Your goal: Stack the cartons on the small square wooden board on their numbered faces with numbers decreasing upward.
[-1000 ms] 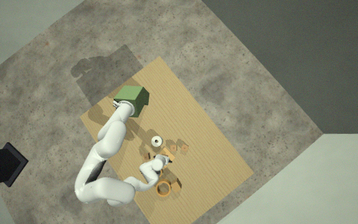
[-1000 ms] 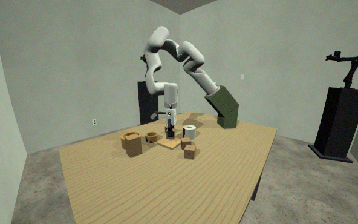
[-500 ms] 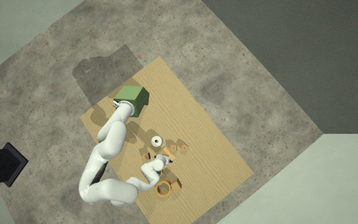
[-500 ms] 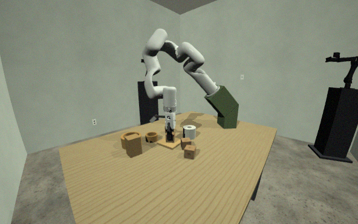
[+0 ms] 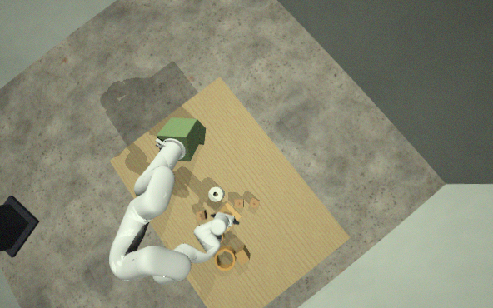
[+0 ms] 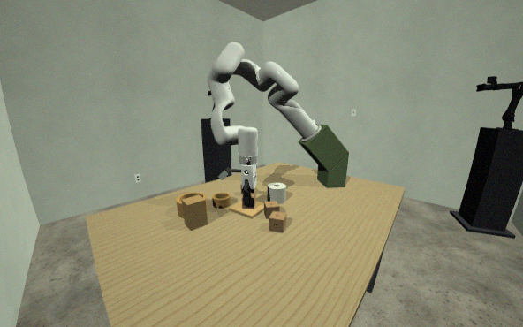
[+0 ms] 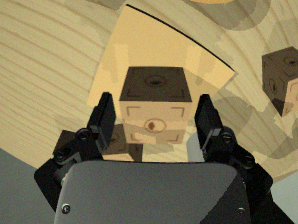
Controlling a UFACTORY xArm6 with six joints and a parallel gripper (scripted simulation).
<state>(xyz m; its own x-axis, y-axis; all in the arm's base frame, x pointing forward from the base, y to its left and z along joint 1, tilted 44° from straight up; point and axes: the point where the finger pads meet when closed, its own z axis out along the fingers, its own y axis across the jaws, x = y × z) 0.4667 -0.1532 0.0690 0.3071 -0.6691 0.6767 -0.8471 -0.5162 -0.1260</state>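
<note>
My gripper is now 40 mm above the square wooden board. Round my hand: small wooden ring: 20 mm ahead, 130 mm to the right, 30 mm below; white paper roll: 130 mm behind, 70 mm to the left, 10 mm below; carton: 130 mm behind, 80 mm to the right, 20 mm below.
</note>
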